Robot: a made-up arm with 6 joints.
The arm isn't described. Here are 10 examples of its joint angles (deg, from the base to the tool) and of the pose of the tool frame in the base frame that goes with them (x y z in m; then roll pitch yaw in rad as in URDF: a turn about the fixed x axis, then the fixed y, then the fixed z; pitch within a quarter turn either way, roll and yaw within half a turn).
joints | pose
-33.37 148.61 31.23 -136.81 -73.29 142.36 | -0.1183 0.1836 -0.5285 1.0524 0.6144 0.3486
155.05 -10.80 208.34 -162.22 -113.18 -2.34 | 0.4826 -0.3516 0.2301 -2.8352 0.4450 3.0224
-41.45 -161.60 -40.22 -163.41 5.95 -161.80 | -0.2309 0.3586 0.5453 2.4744 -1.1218 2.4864
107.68 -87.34 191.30 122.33 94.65 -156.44 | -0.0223 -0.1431 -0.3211 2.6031 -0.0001 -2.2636
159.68 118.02 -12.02 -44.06 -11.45 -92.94 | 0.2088 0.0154 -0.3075 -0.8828 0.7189 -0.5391
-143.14 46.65 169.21 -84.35 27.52 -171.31 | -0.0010 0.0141 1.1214 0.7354 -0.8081 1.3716
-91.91 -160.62 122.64 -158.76 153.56 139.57 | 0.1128 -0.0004 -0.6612 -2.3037 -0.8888 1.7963
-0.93 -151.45 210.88 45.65 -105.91 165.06 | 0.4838 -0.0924 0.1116 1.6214 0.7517 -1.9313
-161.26 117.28 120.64 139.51 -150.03 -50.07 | -0.8528 -0.3865 0.2530 0.1175 -0.3347 0.6776
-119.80 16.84 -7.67 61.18 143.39 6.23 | -0.4118 -0.6017 0.4294 -1.8101 -0.6367 0.3433
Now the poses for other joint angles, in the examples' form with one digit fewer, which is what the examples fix.
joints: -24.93 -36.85 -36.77 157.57 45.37 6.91
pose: 0.455 -0.088 0.597 -2.732 0.717 -0.067
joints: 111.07 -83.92 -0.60 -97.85 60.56 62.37
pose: 0.032 -0.129 0.949 1.922 -0.494 0.568
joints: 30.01 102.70 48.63 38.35 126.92 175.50
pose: 0.705 0.298 -0.264 2.444 -1.024 1.791
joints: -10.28 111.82 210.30 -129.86 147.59 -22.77
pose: 0.310 0.023 0.818 -2.561 0.902 -0.905
